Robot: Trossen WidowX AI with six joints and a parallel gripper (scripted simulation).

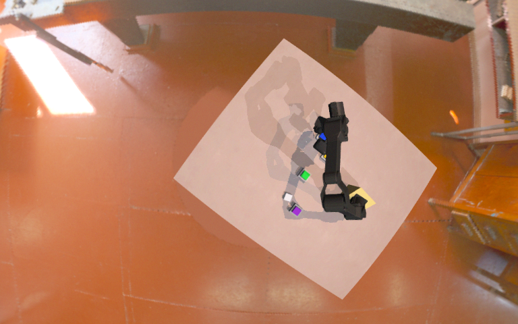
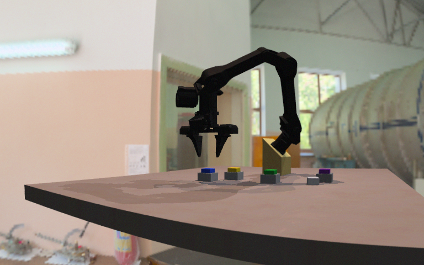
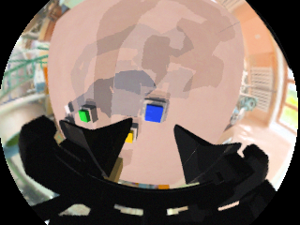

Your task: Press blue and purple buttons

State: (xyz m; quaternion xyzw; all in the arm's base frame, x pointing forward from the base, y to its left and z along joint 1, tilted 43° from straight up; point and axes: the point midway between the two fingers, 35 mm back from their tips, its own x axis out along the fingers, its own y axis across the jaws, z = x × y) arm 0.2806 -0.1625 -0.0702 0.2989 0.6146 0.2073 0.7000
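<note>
Right now my gripper tip is 40 mm above the blue button. The rest, counted from my gripper tip: yellow button: 70 mm behind, 60 mm to the left, 40 mm below; then green button: 200 mm to the left, 40 mm below, 20 mm behind; then small white block: 330 mm to the left, 70 mm below, 10 mm behind.
</note>
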